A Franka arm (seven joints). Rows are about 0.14 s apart.
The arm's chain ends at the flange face. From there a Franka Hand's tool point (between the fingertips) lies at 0.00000 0.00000 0.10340 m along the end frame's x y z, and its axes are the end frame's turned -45 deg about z.
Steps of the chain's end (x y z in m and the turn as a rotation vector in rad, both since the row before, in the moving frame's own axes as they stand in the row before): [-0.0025 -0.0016 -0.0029 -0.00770 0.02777 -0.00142]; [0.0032 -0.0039 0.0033 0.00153 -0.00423 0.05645]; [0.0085 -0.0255 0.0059 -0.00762 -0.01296 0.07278]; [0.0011 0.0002 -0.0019 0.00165 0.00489 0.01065]
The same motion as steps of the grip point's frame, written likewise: [0.0008 -0.0003 -0.0029 -0.02508 0.01419 -0.00142]; [0.0048 -0.0009 0.0033 0.00407 -0.00191 0.05645]; [0.0226 -0.0125 0.0059 0.00378 -0.01455 0.07278]; [0.0011 0.0012 -0.0019 -0.00229 0.00462 0.01065]
